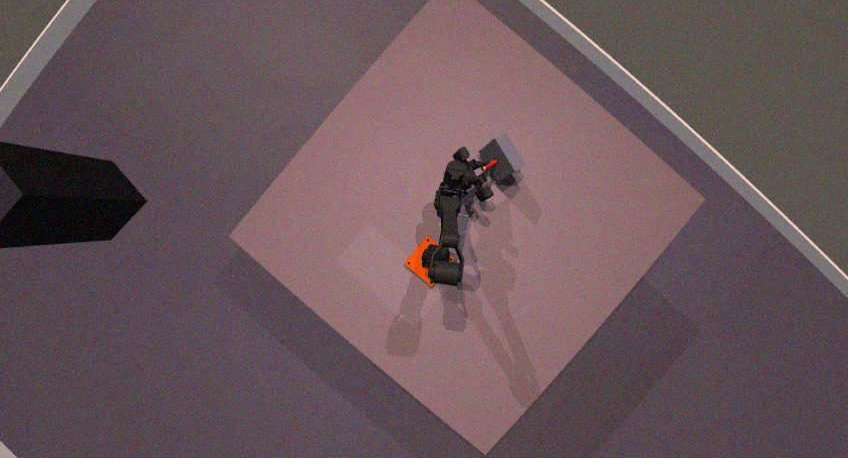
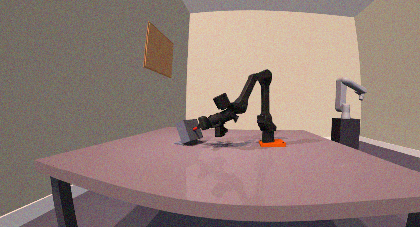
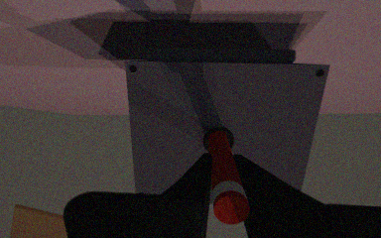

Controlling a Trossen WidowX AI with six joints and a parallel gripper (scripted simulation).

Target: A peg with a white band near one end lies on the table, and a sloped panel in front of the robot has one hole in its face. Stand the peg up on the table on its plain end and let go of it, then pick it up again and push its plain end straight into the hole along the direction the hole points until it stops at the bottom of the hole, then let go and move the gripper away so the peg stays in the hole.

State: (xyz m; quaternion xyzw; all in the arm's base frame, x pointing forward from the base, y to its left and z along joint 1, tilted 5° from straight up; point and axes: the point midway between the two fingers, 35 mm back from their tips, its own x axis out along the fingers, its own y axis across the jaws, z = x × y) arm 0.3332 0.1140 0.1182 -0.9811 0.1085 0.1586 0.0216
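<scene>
Right now my gripper tip is 50 mm short of the sloped panel, 10 mm to the left of it and 20 mm above it. The rest, counted from my gripper tip: red peg: 10 mm behind, 10 mm above.
</scene>
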